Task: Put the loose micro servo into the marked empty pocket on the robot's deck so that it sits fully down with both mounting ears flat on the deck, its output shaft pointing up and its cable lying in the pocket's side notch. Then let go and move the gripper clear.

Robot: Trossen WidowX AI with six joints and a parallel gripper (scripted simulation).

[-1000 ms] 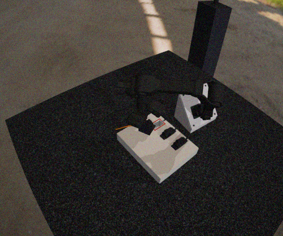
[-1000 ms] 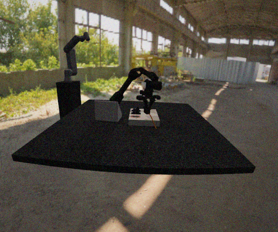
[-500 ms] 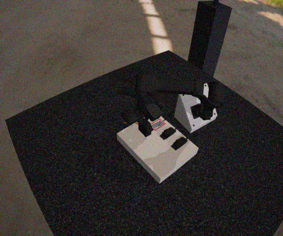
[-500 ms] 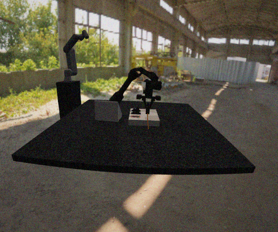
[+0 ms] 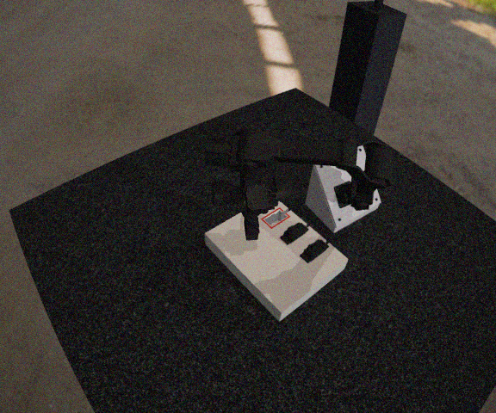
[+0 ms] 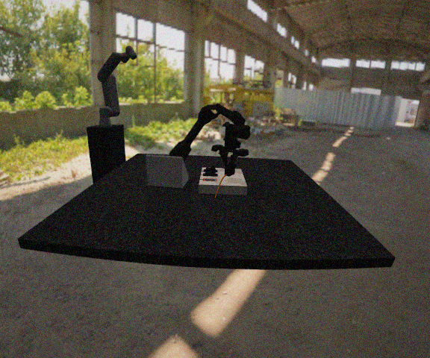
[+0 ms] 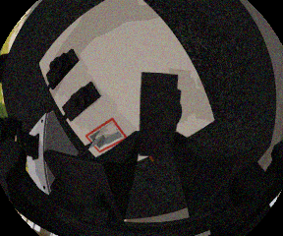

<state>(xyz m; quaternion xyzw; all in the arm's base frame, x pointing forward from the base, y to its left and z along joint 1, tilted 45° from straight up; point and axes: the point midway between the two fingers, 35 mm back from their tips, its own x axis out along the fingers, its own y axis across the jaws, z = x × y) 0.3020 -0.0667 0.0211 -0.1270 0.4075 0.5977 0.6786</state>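
The white deck lies 80 mm to the left of my gripper tip and 100 mm below it.
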